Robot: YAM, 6 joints.
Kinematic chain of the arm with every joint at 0, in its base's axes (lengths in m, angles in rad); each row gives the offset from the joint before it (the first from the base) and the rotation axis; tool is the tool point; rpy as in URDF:
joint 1: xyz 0 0 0.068 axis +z
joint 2: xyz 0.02 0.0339 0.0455 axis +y
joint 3: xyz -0.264 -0.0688 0 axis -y
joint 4: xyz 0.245 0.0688 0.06 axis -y
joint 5: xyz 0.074 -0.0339 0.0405 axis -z
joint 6: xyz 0.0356 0 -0.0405 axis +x
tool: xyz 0 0 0 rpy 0 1.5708 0
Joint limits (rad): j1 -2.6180..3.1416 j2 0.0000..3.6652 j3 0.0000..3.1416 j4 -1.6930..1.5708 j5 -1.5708..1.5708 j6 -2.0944..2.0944
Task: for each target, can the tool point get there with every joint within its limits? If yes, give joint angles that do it. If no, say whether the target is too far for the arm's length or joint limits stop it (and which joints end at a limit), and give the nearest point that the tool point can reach.
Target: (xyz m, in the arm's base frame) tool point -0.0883 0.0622 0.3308
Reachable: yes | joints 2.4107 0.7669 1.0426 -1.2758 -0.3638 -1.1778
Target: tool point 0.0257 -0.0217 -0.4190
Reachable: no: joint limits stop it (at a limit: joint 2) | nearest point 0.0592 -0.0500 -0.3373 | short by 0.093 m
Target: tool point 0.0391 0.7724 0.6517
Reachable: no: too far | nearest point 0.0268 0.5286 0.4773 | short by 0.300 m
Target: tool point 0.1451 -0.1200 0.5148
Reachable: yes | joints -0.8685 1.2938 1.9204 -1.1707 -1.2023 -0.6491
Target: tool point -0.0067 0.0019 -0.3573
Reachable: no: joint limits stop it (at a limit: joint 2) | nearest point -0.0370 0.0105 -0.3131 | short by 0.054 m
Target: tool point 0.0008 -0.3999 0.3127
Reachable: yes | joints -1.6344 1.7410 1.4713 -0.3077 -0.8278 -1.0875
